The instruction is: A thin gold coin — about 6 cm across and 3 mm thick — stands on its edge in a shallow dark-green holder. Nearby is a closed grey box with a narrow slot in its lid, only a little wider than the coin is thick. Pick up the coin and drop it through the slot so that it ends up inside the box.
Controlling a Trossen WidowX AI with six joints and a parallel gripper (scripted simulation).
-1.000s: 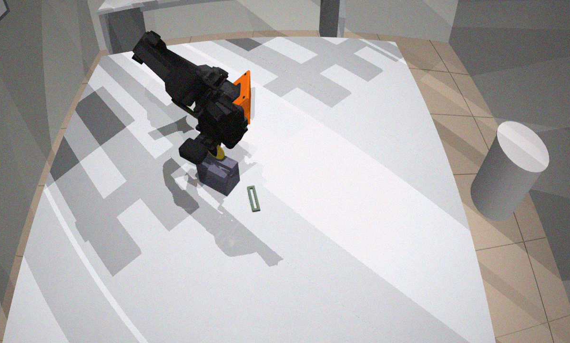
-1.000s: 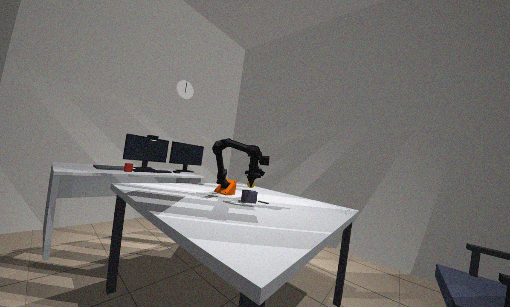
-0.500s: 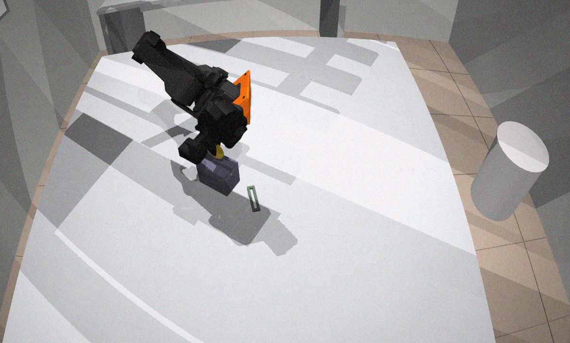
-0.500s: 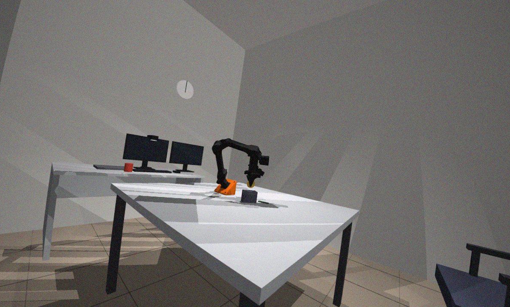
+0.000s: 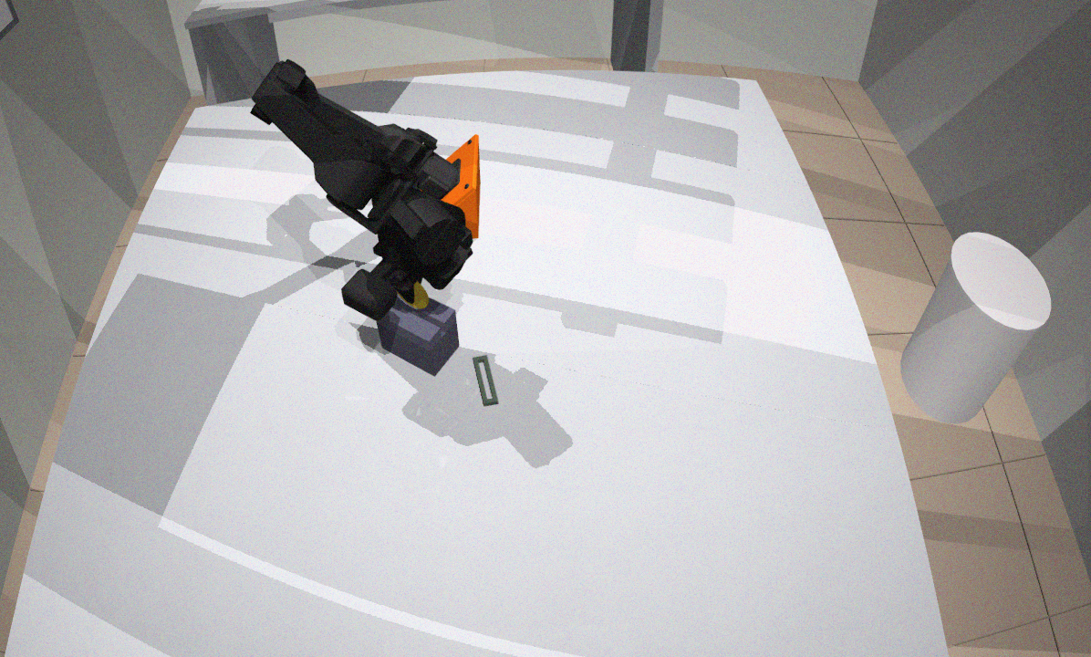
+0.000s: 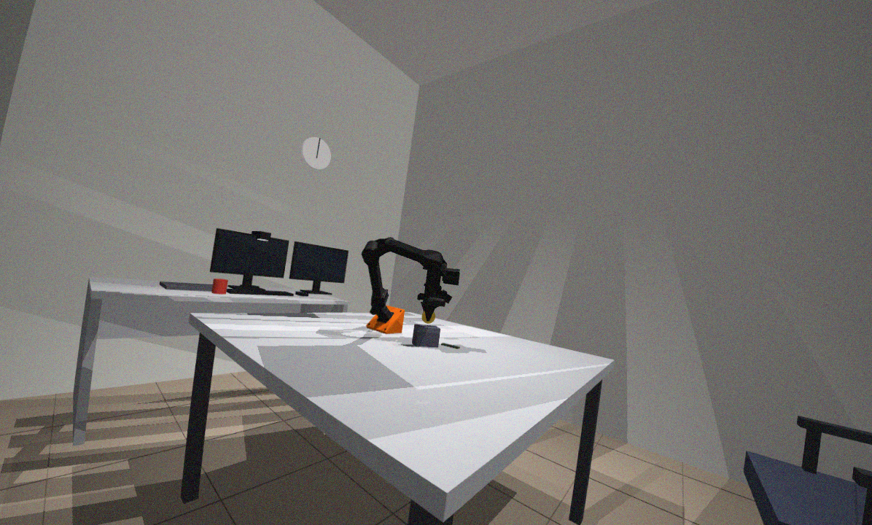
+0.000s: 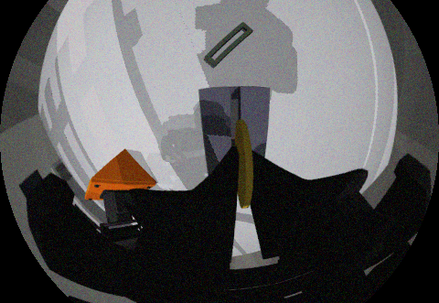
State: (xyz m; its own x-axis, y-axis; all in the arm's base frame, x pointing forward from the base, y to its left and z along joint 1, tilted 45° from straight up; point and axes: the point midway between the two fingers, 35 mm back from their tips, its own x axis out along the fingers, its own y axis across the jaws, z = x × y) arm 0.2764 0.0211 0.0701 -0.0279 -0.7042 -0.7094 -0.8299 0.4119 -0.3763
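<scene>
Right now the gold coin is 2 cm above my gripper tip.
</scene>
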